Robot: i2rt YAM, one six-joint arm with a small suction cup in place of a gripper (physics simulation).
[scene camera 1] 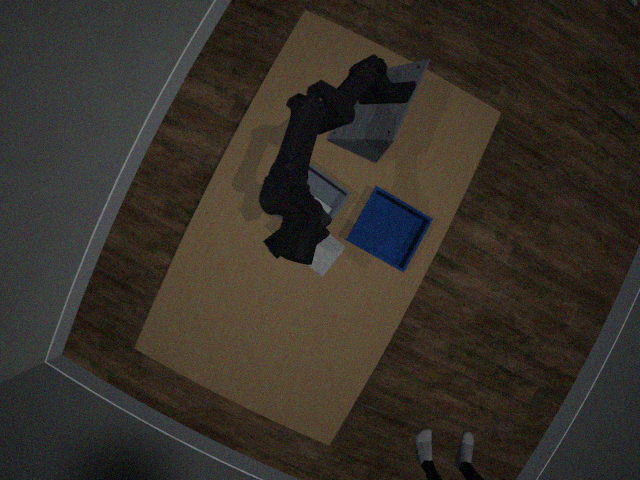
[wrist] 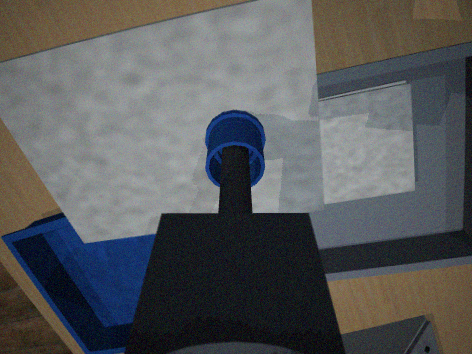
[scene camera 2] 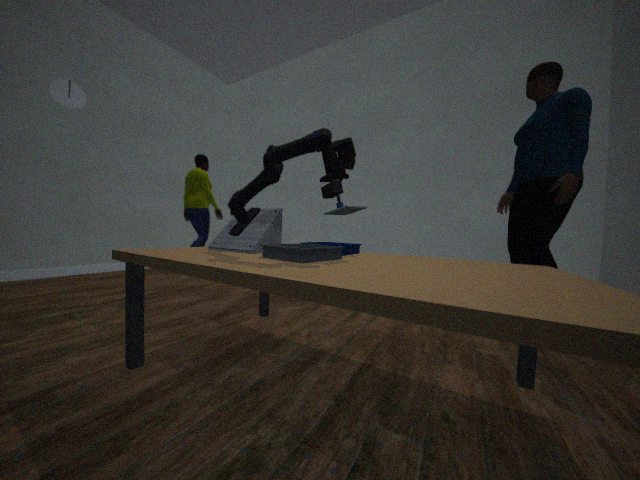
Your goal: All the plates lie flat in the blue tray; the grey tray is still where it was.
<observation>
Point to a blue tray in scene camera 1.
At 388, 228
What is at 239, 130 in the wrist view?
My suction cup.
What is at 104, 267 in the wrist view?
A blue tray.
</observation>
